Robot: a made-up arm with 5 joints.
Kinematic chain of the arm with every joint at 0, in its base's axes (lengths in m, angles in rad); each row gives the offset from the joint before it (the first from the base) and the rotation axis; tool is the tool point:
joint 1: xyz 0 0 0.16 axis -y
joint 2: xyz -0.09 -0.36 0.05 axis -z
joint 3: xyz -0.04 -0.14 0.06 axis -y
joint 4: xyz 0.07 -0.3 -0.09 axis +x
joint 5: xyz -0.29 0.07 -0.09 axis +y
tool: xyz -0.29 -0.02 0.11
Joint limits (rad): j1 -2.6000..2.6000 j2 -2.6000..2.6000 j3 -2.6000..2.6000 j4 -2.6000..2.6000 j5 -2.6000..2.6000
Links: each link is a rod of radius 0.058 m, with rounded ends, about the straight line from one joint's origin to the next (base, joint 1, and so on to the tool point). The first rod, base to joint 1, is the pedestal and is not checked.
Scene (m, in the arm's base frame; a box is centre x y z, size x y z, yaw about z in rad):
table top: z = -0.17
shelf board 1: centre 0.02 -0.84 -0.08 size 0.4 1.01 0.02 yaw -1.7
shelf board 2: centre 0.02 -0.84 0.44 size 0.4 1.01 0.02 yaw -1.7
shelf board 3: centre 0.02 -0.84 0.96 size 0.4 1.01 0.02 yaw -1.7
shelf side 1: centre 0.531 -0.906 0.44 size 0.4 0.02 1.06 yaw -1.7
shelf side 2: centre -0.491 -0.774 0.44 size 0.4 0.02 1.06 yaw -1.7
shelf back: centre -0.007 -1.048 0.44 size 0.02 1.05 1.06 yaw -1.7
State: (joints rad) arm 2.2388 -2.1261 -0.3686 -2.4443 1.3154
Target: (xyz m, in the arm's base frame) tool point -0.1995 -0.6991 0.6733
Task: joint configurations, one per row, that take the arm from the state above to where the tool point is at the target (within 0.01 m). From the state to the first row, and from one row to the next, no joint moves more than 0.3 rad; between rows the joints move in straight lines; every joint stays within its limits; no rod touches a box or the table.
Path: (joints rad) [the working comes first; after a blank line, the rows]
Joints at the target: 1.6515 -1.9652 -0.4663 -2.6000 0.2299
Straight joint move there: clear.

1: 2.0920 -2.0859 -0.3930 -2.4832 1.0440
2: 1.9451 -2.0457 -0.4174 -2.5222 0.7727
3: 1.7983 -2.0055 -0.4419 -2.5611 0.5013
4: 1.6515 -1.9652 -0.4663 -2.6000 0.2299

